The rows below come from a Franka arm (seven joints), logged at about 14 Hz.
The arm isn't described. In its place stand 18 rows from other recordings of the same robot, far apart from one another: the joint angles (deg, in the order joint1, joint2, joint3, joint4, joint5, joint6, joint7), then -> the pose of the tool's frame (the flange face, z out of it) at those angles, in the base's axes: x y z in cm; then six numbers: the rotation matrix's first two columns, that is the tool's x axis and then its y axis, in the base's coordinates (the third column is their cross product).
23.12, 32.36, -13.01, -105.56, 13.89, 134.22, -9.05 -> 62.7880 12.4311 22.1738 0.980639 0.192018 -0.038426 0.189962 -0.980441 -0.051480
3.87, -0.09, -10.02, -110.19, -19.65, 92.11, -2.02 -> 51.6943 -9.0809 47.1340 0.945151 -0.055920 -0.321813 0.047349 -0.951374 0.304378
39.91, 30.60, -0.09, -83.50, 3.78, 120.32, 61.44 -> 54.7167 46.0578 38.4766 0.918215 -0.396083 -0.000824 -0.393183 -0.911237 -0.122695
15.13, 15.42, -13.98, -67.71, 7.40, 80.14, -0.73 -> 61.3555 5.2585 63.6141 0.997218 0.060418 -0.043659 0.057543 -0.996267 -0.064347
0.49, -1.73, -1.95, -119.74, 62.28, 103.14, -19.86 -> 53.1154 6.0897 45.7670 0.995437 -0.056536 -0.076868 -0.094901 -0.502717 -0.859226
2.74, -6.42, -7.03, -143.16, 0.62, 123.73, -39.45 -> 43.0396 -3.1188 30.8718 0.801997 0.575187 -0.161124 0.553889 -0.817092 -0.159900
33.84, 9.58, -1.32, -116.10, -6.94, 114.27, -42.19 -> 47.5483 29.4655 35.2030 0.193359 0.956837 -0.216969 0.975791 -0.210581 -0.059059
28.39, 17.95, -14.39, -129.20, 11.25, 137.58, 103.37 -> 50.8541 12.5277 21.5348 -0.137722 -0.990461 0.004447 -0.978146 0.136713 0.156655
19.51, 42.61, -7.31, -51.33, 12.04, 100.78, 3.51 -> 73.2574 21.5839 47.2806 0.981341 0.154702 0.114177 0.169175 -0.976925 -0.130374
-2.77, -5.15, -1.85, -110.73, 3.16, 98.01, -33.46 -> 51.7726 -3.7114 51.3929 0.876181 0.475420 -0.079260 0.465130 -0.877140 -0.119496
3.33, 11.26, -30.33, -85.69, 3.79, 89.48, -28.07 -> 55.1289 -24.2033 55.9044 0.994088 0.020067 -0.106704 0.018074 -0.999644 -0.019610
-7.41, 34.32, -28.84, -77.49, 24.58, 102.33, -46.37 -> 62.5600 -32.3540 39.8224 0.991806 0.124041 0.030572 0.127355 -0.978857 -0.160059
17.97, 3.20, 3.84, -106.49, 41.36, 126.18, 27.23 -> 55.5369 24.5908 52.2819 0.912263 -0.377887 -0.158044 -0.389277 -0.679810 -0.621548
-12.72, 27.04, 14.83, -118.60, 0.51, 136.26, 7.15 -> 57.3108 2.1720 19.5333 0.981168 -0.103204 -0.163271 -0.120821 -0.987429 -0.101913
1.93, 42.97, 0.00, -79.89, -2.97, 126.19, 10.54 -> 73.6813 2.3046 26.7264 0.990767 -0.119299 0.064413 -0.121553 -0.992060 0.032285
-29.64, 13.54, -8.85, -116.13, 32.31, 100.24, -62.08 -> 44.9726 -29.4357 31.3263 0.987604 0.120934 0.100063 0.156962 -0.763682 -0.626221
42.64, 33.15, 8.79, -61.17, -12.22, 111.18, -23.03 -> 50.2782 55.1029 53.2570 0.226883 0.949039 0.218745 0.932351 -0.276570 0.232875
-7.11, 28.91, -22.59, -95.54, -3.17, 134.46, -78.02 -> 61.8412 -31.3398 35.3203 0.595637 0.781472 -0.185790 0.798885 -0.552242 0.238353
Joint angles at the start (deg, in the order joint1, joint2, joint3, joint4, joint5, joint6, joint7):
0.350 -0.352 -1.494 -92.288 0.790 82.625 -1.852
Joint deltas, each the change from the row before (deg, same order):
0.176 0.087 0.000 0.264 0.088 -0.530 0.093
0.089 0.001 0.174 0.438 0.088 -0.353 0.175
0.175 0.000 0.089 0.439 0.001 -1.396 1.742
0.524 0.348 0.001 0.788 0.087 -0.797 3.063
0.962 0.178 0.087 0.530 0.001 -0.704 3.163
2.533 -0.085 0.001 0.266 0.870 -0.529 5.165
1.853 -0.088 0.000 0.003 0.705 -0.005 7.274
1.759 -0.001 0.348 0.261 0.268 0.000 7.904
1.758 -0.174 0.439 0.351 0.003 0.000 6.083
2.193 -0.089 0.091 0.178 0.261 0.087 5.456
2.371 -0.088 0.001 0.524 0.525 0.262 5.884
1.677 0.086 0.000 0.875 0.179 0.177 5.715
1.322 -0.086 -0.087 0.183 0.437 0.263 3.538
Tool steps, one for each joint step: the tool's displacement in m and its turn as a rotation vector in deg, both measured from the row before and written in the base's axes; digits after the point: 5 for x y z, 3 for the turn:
-0.00045 0.00186 0.00065 0.077 0.353 0.089
-0.00034 0.00266 0.00305 0.057 -0.082 0.094
-0.00258 0.00252 0.00182 -0.293 0.989 -1.427
0.00056 0.00512 0.00205 -0.489 0.412 -2.471
-0.00041 0.00980 0.00170 -0.614 0.402 -2.042
-0.00256 0.02534 0.00232 -0.157 0.303 -2.513
-0.00209 0.01859 0.00089 -0.743 0.138 -5.268
-0.00236 0.01999 0.00208 -1.272 -0.034 -5.635
-0.00398 0.02001 0.00437 -1.089 -0.393 -3.770
-0.00455 0.02124 0.00235 -0.695 -0.207 -3.074
-0.00527 0.02248 0.00531 -0.338 -0.623 -3.417
-0.00335 0.01561 0.00633 -0.518 -0.759 -3.962
-0.00362 0.01184 0.00264 0.024 -0.289 -2.255

